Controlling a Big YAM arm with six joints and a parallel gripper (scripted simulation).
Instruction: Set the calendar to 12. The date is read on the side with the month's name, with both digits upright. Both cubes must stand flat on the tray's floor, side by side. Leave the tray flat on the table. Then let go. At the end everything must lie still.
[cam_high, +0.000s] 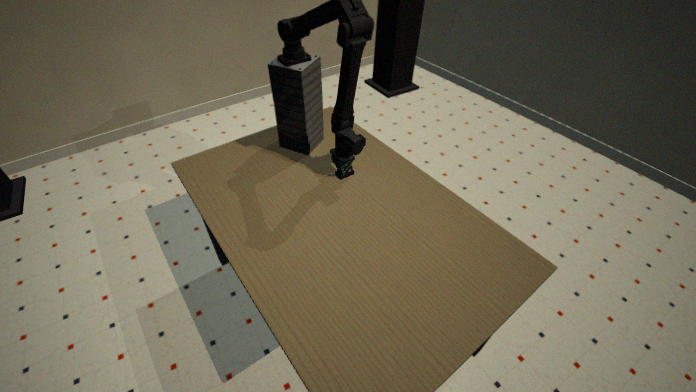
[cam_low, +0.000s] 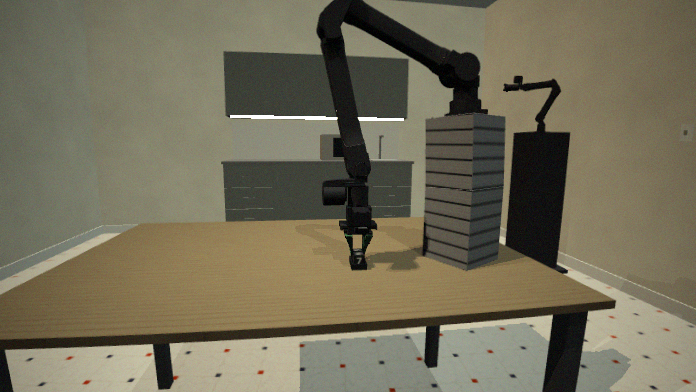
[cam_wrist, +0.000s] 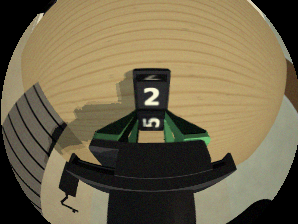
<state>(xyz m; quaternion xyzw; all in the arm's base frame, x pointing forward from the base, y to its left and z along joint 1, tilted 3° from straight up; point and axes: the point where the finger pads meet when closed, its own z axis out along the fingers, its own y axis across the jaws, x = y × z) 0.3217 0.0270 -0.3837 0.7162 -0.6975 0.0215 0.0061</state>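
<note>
My gripper is now 20 mm to the right of the black calendar tray and 20 mm above it.
</note>
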